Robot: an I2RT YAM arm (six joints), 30 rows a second.
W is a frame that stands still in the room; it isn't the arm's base.
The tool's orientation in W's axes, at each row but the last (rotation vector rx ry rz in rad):
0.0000, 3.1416, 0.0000
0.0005, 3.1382, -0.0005
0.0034, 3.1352, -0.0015
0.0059, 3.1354, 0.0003
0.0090, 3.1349, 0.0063
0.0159, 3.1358, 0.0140
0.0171, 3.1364, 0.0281
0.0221, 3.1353, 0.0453
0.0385, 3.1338, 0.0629
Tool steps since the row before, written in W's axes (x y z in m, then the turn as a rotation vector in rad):
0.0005, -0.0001, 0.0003, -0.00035, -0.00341, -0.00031
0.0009, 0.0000, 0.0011, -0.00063, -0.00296, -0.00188
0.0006, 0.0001, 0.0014, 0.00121, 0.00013, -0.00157
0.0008, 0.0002, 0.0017, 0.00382, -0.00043, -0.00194
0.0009, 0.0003, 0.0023, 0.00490, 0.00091, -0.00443
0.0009, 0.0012, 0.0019, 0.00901, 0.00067, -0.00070
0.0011, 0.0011, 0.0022, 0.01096, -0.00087, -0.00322
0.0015, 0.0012, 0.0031, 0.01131, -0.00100, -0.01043
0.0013, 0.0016, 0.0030, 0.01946, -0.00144, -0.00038
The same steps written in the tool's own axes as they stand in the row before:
-0.0005, -0.0001, -0.0003, 0.00035, -0.00341, 0.00031
-0.0009, 0.0000, -0.0011, 0.00064, -0.00296, 0.00188
-0.0006, 0.0001, -0.0014, -0.00120, 0.00013, 0.00158
-0.0008, 0.0002, -0.0017, -0.00381, -0.00042, 0.00196
-0.0009, 0.0003, -0.0023, -0.00487, 0.00092, 0.00447
-0.0009, 0.0012, -0.0019, -0.00900, 0.00075, 0.00076
-0.0011, 0.0012, -0.0022, -0.01095, -0.00081, 0.00326
-0.0015, 0.0013, -0.0031, -0.01126, -0.00114, 0.01047
-0.0013, 0.0018, -0.0029, -0.01949, -0.00098, 0.00047

